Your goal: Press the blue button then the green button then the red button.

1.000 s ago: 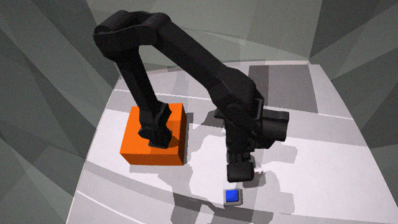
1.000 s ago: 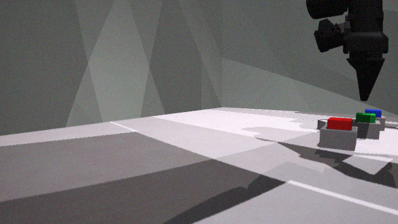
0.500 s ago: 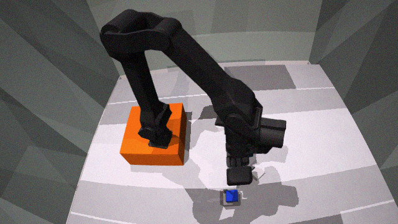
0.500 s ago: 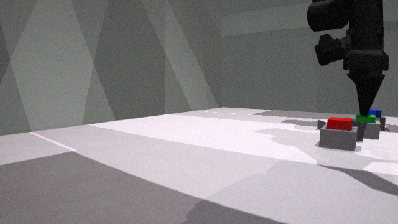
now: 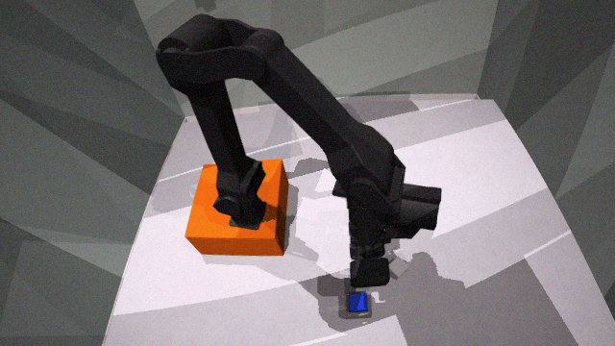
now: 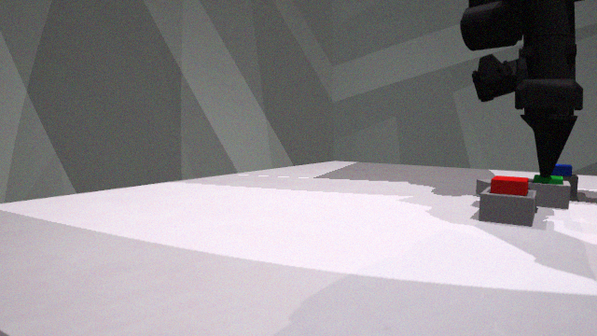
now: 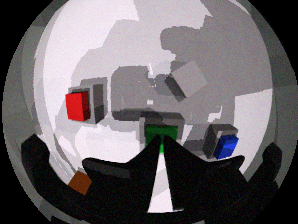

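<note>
The green button is 10 mm below my gripper tip. Round my gripper tip: blue button (100 mm to the right); red button (10 mm ahead, 110 mm to the left).
</note>
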